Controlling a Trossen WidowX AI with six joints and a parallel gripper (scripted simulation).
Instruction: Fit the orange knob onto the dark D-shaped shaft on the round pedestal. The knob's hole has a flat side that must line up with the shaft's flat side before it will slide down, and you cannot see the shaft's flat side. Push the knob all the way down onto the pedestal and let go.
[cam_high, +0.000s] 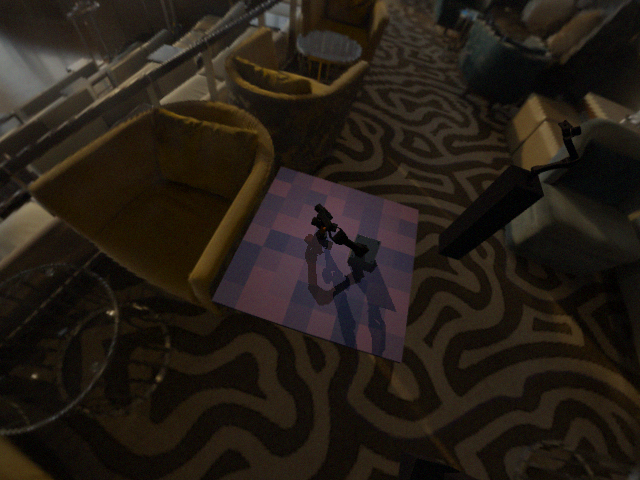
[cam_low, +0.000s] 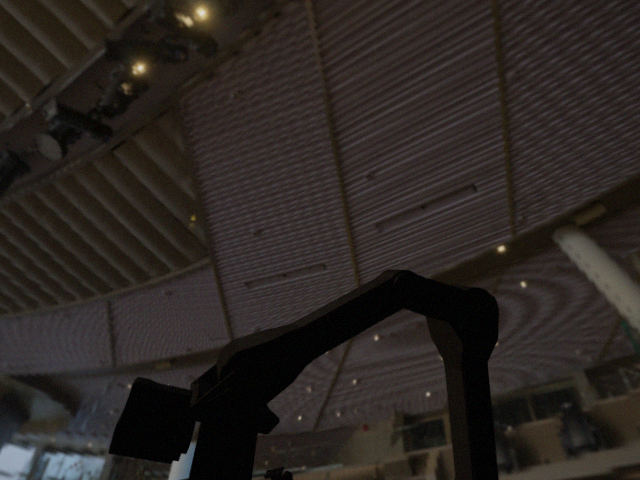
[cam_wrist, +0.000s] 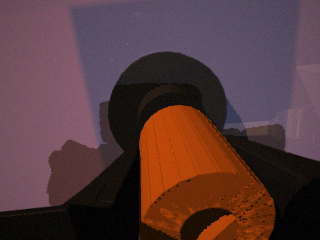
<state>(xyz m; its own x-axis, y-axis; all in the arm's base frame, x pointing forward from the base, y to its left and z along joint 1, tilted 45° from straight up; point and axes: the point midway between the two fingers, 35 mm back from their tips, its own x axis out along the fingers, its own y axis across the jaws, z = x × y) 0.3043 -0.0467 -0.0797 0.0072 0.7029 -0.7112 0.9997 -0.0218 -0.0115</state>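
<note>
Right now the orange knob is 2 cm above my gripper tip. From my gripper tip the other things lie so: dark round pedestal: 4 cm below.
</note>
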